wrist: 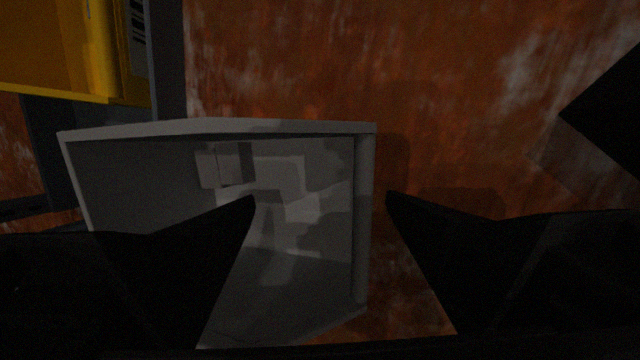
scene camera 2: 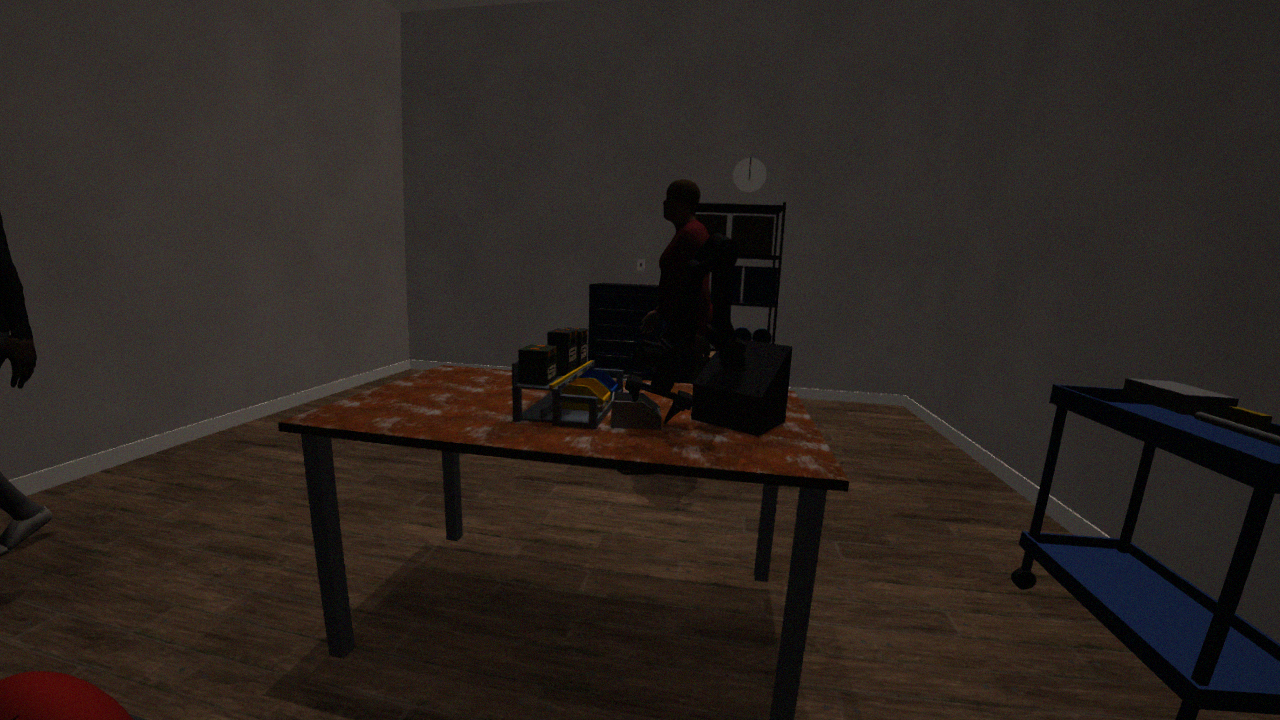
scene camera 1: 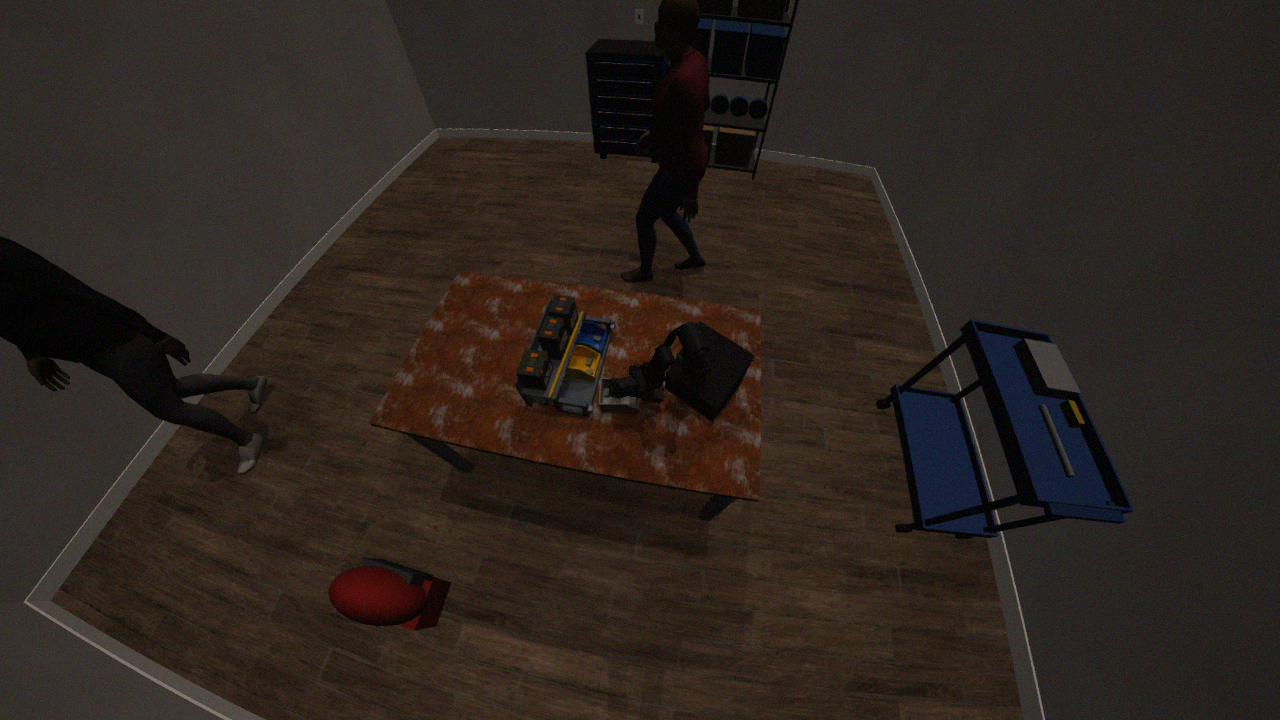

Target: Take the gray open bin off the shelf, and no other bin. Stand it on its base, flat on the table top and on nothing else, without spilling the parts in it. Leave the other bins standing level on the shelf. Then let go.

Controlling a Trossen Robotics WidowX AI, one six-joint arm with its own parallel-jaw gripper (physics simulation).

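Places are measured from the arm's base along level axes (x back, y left, z down), in millimetres.
Where they show: gripper, fingertip midpoint: [wrist: 320, 199] [scene camera 2: 648, 418] [scene camera 1: 630, 397]; arm's base, link origin: [scene camera 2: 735, 364] [scene camera 1: 703, 361].
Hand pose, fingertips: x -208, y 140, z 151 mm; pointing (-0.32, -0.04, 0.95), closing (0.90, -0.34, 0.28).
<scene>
Things, the pixels of their top centre, and the offset from my fingertips. Level surfaces: height alone.
- gray open bin, top centre: [wrist: 190, 261] [scene camera 2: 636, 397] [scene camera 1: 619, 391] dx -32, dy +19, dz -62 mm
- table top, surface height: dz +13 mm
- yellow bin, top centre: [scene camera 2: 585, 381] [scene camera 1: 578, 356] dx -224, dy -53, dz -68 mm
- blue bin, top centre: [scene camera 2: 595, 374] [scene camera 1: 586, 332] dx -244, dy -163, dz -68 mm
- yellow rail, top centre: [scene camera 2: 573, 371] [scene camera 1: 566, 350] dx -260, dy -44, dz -99 mm
The gray open bin [scene camera 1: 617, 404] [scene camera 2: 635, 414] [wrist: 363, 215] stands on the table top [scene camera 1: 483, 394] and looks level, with pale parts inside. It is close beside the shelf [scene camera 1: 573, 394] [scene camera 2: 581, 420] [wrist: 167, 60]; its back rim overlaps the shelf frame in the wrist view, so I cannot tell if they touch. The yellow bin [scene camera 1: 584, 364] [scene camera 2: 586, 388] [wrist: 75, 50] and the blue bin [scene camera 1: 592, 336] [scene camera 2: 602, 379] look level on the shelf. My gripper [wrist: 320, 199] is open, one finger over the gray bin's inside, the other outside its front wall. Its fingers hold nothing.
Several dark boxes [scene camera 1: 553, 331] [scene camera 2: 537, 365] stand on the shelf's upper level, behind a yellow rail [scene camera 1: 566, 360]. A large black block [scene camera 1: 729, 377] [scene camera 2: 741, 394] is on the table near the arm. Two people and a blue cart [scene camera 1: 939, 447] [scene camera 2: 1136, 573] are away from the table.
</scene>
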